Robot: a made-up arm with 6 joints. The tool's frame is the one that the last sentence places.
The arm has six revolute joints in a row. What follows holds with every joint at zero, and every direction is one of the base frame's. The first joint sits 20.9 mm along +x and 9.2 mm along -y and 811.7 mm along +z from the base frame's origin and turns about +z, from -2.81 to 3.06 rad. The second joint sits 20.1 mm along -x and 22.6 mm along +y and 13 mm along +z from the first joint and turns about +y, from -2.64 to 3.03 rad. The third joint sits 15.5 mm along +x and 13.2 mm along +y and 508.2 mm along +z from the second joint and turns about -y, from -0.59 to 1.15 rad. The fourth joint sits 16.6 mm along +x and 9 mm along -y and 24.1 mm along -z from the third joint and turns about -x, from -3.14 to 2.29 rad. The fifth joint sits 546.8 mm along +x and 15.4 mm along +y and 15.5 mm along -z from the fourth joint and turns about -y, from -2.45 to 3.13 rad. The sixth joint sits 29.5 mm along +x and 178.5 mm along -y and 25.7 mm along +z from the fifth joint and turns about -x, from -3.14 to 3.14 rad. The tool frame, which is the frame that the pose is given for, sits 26 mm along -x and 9.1 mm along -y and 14.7 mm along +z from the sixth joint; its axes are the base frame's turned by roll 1.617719, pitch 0.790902 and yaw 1.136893 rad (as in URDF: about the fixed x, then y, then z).
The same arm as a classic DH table. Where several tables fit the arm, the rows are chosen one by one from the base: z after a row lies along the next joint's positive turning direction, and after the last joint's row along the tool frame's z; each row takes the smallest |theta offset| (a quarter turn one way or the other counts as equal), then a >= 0, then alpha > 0; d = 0 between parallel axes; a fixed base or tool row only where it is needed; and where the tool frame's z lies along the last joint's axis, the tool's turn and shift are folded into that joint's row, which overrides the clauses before.
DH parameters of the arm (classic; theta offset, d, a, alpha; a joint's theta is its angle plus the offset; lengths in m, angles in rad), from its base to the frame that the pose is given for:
base (fixed): -0.4147 0.0000 0.0228 0.0000
joint 1: 0.4147 0.8247 -0.0201 -1.5708
joint 2: -1.5403 0.0000 0.5084 3.1416
joint 3: 0.0305 -0.0268 -0.0241 -1.5708
joint 4: 0.0000 -0.5634 -0.0155 1.5708
joint 5: 0.0000 0.1631 0.0257 -1.5708
joint 6: -0.0731 0.0123 0.0153 2.6732
tool (fixed): -2.4275 0.0177 0.0000 0.0000
Joint limits (rad, base to tool): -2.8100..3.0600 -2.6400..3.0300 -0.5900..1.1500 -3.1400..2.2900 -2.4500..3.1300 -3.1400..3.1400

